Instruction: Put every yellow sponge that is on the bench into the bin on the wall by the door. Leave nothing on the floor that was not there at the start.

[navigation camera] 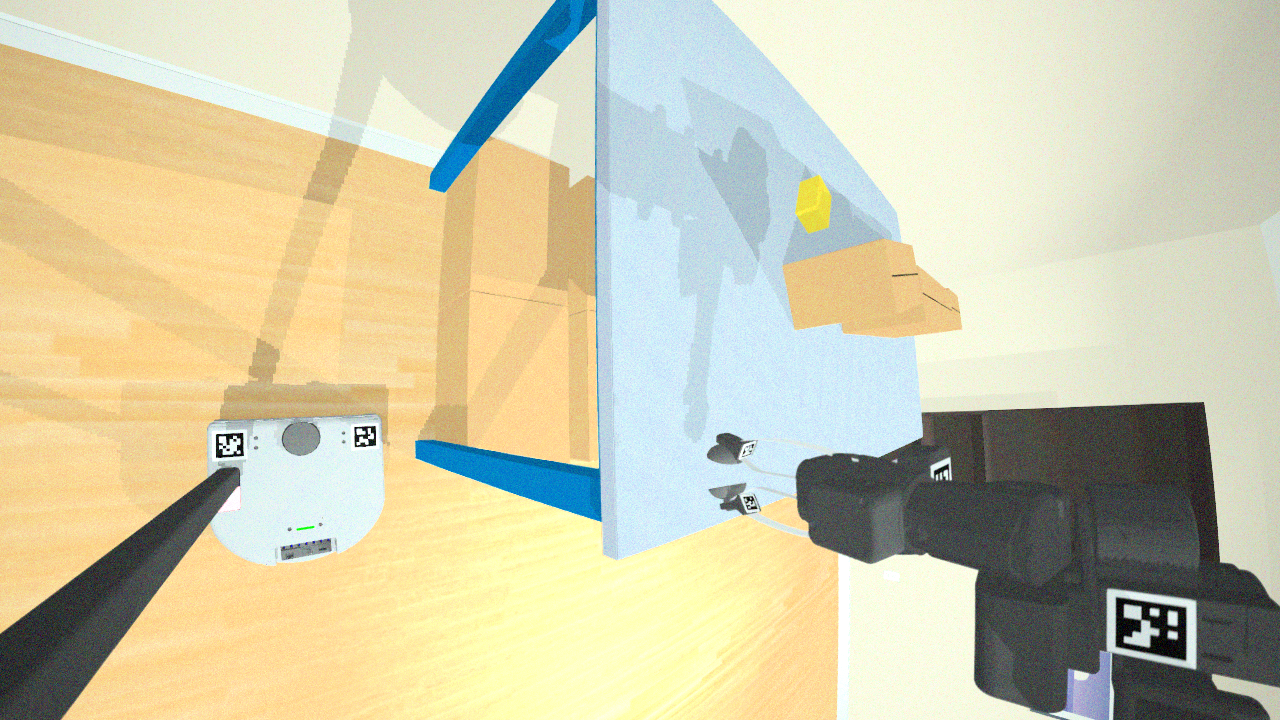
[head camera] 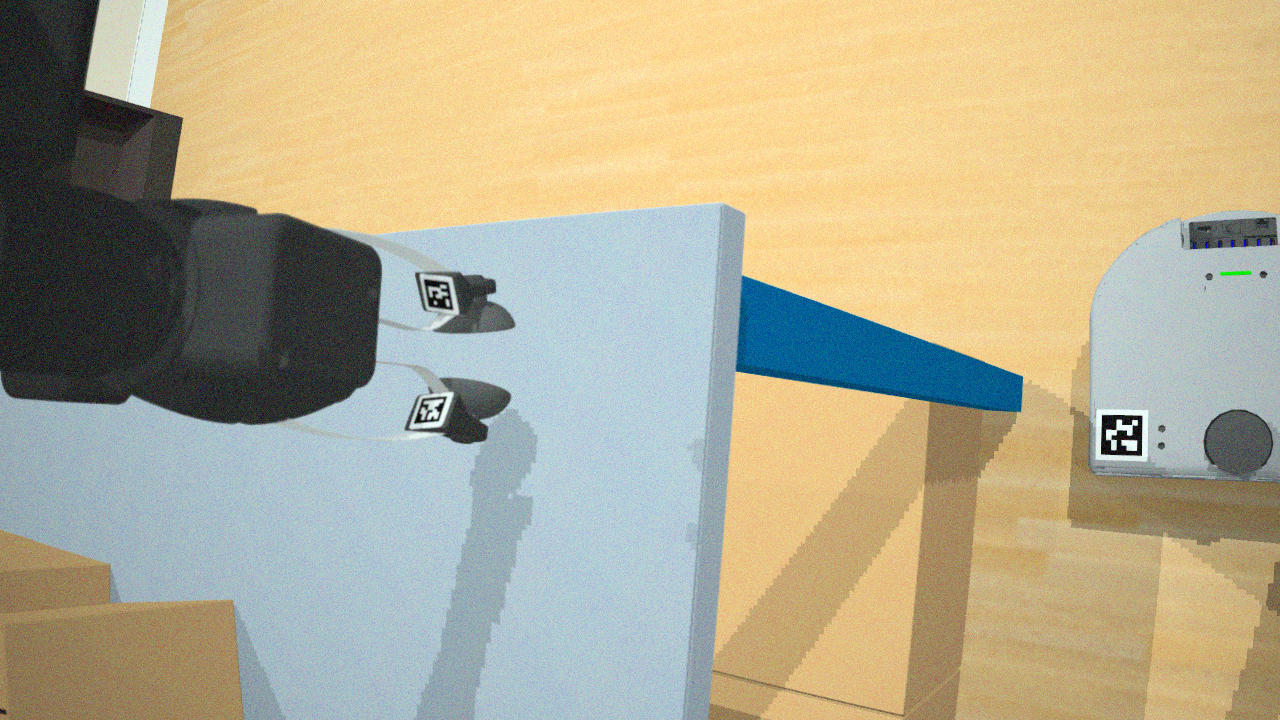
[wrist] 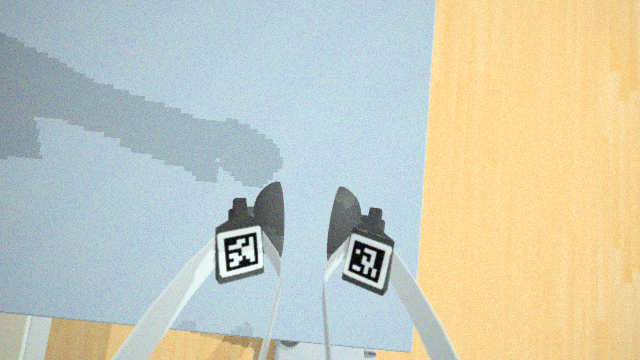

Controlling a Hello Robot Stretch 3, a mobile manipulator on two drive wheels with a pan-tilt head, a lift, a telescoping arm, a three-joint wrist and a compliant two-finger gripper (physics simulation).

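Observation:
Pale blue-grey bench, dark bookshelf, both seen. My gripper visible too, including in the navigation camera view and in the wrist view.

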